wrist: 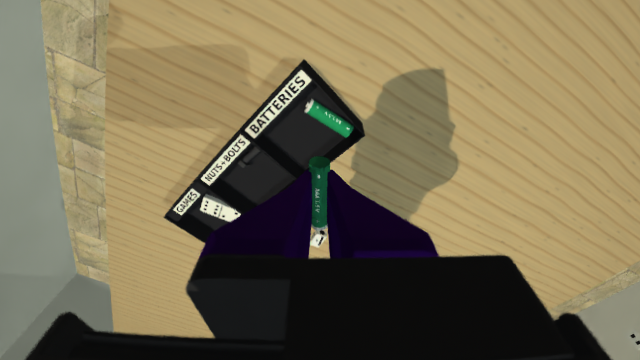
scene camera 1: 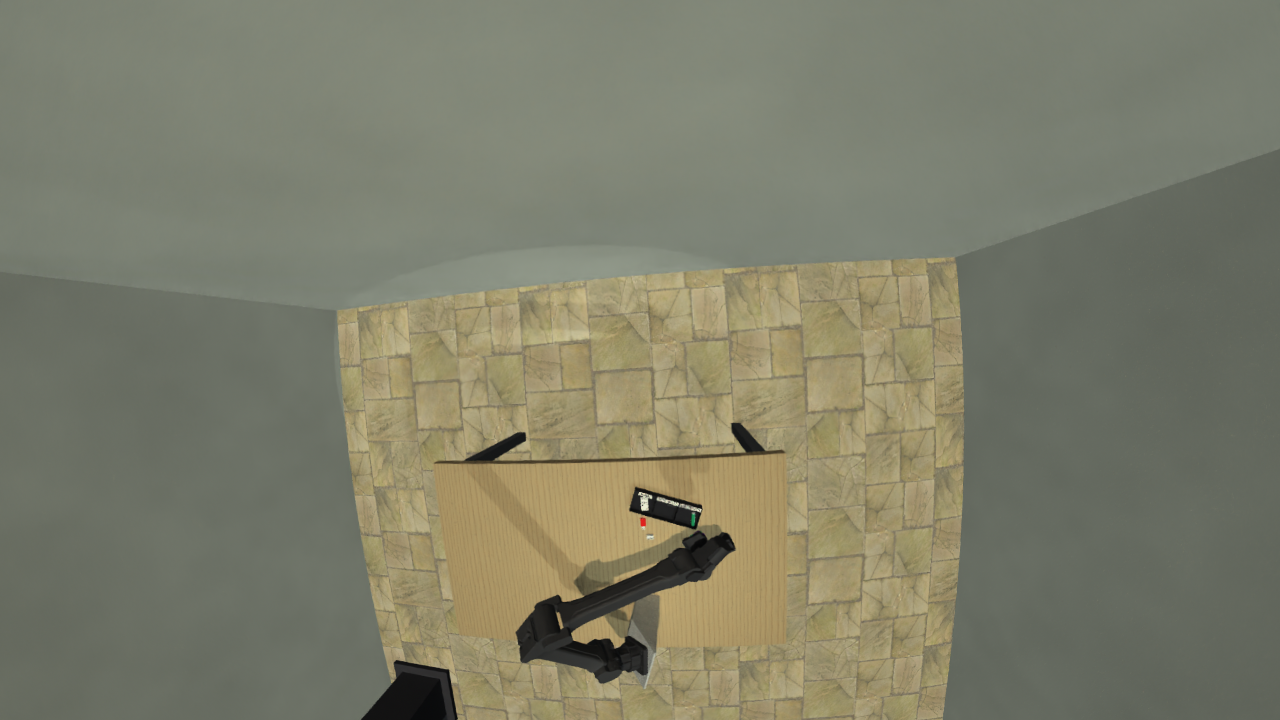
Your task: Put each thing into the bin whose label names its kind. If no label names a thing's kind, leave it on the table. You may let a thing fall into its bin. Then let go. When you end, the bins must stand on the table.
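Places are measured from the arm's base along level axes (x ahead, y left, z up), in millimetres.
Where they show: gripper, fingertip midpoint: [wrist: 319,180] [scene camera 1: 697,533]; arm's base at its link origin: [scene camera 1: 637,654].
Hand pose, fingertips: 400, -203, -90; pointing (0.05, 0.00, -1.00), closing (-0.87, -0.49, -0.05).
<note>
Each offset is from my fingertips to the top centre of the thing, as dx, dy, dz. "pt": to the spot under its first point. Level surfaces: height alone.
My gripper [wrist: 319,180] is shut on a green AAA battery @(-4, +7, +9) [wrist: 319,200], above the table; its fingers are hidden in the scene view. A black three-part bin tray @(+34, +108, -105) [scene camera 1: 664,520] [wrist: 345,149] stands beyond the fingertips. The BATTERIES bin holds another green battery @(-8, +8, -116) [scene camera 1: 693,518] [wrist: 330,118]. The NUTS+BOLTS bin holds a dark bolt-like piece @(+43, +85, -117) [wrist: 249,157]. The GAMES bin holds white dotted dominoes @(+50, +185, -123) [scene camera 1: 644,503] [wrist: 219,208]. A small red thing @(-34, +193, -130) [scene camera 1: 642,522] lies beside the tray, with a small whitish thing @(-85, +168, -126) [scene camera 1: 649,536] near it. A white piece with a dark mark @(pt -85, +167, -126) [wrist: 318,240] shows between the fingers, partly hidden.
The wooden table @(dz -138) [scene camera 1: 742,582] bears the tray. The black arm [scene camera 1: 626,595] reaches across the table from its near edge. A grey plate [scene camera 1: 646,667] shows at the near edge beside the arm's base. The arm's shadow falls on the table beside the tray.
</note>
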